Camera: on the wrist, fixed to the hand. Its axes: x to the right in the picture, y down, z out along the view.
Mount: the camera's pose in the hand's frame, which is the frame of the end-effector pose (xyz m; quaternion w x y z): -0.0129 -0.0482 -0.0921 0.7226 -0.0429 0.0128 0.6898
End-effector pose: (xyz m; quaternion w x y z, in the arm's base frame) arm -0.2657 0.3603 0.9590 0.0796 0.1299 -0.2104 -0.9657
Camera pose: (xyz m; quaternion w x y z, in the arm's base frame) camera -0.2320 0.3708 0.8604 0.7319 -0.0423 -0.1992 -0.6503
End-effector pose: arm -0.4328 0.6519 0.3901 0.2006 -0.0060 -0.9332 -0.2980
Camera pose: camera -0.3931 0.5622 0.4269 0.3622 -0.6529 -0.6549 -0.1171
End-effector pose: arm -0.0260 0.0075 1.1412 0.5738 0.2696 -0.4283 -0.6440
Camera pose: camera 0.0293 -0.0035 1.0529 0.8759 -0.1170 -0.4605 -0.0845
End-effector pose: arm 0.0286 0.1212 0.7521 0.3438 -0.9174 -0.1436 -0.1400
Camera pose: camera -0.0152 0.0921 0.8427 0.3075 -0.7749 0.5395 0.1181
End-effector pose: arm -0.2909 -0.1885 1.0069 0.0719 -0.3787 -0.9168 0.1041
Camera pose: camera -0.2952 -0.2184 1.1072 0.0244 0.9105 0.4048 -0.0806
